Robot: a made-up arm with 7 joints. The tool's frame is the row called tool.
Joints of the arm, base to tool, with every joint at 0 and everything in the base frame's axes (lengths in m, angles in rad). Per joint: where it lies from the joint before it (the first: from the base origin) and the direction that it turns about. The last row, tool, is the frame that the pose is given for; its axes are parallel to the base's.
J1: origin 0 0 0 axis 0 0.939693 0.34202
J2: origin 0 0 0 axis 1 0 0
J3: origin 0 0 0 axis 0 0 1
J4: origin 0.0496 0 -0.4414 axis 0 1 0
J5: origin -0.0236 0 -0.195 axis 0 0 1
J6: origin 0 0 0 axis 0 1 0
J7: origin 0 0 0 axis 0 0 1
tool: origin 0 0 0
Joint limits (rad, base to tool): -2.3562..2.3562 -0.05..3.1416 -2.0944..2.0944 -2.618..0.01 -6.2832..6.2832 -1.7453..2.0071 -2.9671..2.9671
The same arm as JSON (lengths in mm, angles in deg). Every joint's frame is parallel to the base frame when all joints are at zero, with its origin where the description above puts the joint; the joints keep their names.
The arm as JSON. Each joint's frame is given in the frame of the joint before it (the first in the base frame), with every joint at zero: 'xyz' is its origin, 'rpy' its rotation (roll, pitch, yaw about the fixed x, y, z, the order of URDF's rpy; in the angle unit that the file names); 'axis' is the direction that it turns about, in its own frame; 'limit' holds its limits. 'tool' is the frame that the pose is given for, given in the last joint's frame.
{"units": {"length": "mm", "angle": "deg"}, "joints": [{"name": "J1", "type": "revolute", "origin": {"xyz": [0.0, 0.0, 0.0], "rpy": [0.0, 0.0, 0.0]}, "axis": [0.0, 0.9397, 0.342], "limit": {"lower": -135.0, "upper": 135.0}}, {"name": "J2", "type": "revolute", "origin": {"xyz": [0.0, 0.0, 0.0], "rpy": [0.0, 0.0, 0.0]}, "axis": [1.0, 0.0, 0.0], "limit": {"lower": -2.86, "upper": 180.0}}, {"name": "J3", "type": "revolute", "origin": {"xyz": [0.0, 0.0, 0.0], "rpy": [0.0, 0.0, 0.0]}, "axis": [0.0, 0.0, 1.0], "limit": {"lower": -120.0, "upper": 120.0}}, {"name": "J4", "type": "revolute", "origin": {"xyz": [49.6, 0.0, -441.4], "rpy": [0.0, 0.0, 0.0]}, "axis": [0.0, 1.0, 0.0], "limit": {"lower": -150.0, "upper": 0.57}}, {"name": "J5", "type": "revolute", "origin": {"xyz": [-23.6, 0.0, -195.0], "rpy": [0.0, 0.0, 0.0]}, "axis": [0.0, 0.0, 1.0], "limit": {"lower": -360.0, "upper": 360.0}}, {"name": "J6", "type": "revolute", "origin": {"xyz": [0.0, 0.0, 0.0], "rpy": [0.0, 0.0, 0.0]}, "axis": [0.0, 1.0, 0.0], "limit": {"lower": -100.0, "upper": 115.0}}, {"name": "J7", "type": "revolute", "origin": {"xyz": [0.0, 0.0, 0.0], "rpy": [0.0, 0.0, 0.0]}, "axis": [0.0, 0.0, 1.0], "limit": {"lower": -170.0, "upper": 170.0}}], "tool": {"origin": {"xyz": [0.0, 0.0, 0.0], "rpy": [0.0, 0.0, 0.0]}}}
